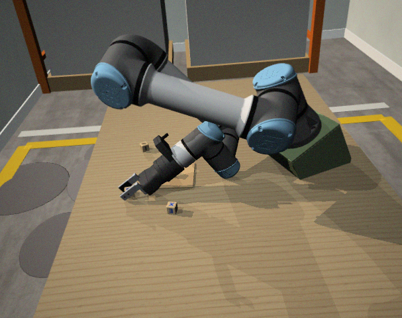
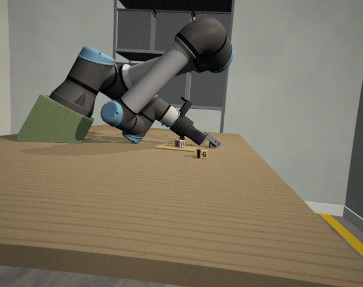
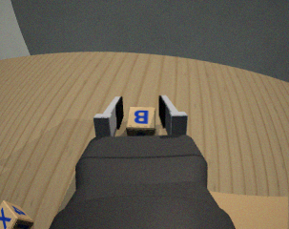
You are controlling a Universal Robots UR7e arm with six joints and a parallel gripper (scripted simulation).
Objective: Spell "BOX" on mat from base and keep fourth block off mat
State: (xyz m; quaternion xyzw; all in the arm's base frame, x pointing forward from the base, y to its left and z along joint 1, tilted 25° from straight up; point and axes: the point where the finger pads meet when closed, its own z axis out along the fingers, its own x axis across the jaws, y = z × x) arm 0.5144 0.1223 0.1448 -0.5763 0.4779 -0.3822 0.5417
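My hand is 10 mm past the B block and 10 mm above it. From my hand the other things lie so: X block 140 mm behind, 80 mm to the left, 10 mm below; then O block 120 mm behind, 100 mm to the right, 10 mm below; then mat 130 mm behind, 100 mm to the right, 20 mm below.
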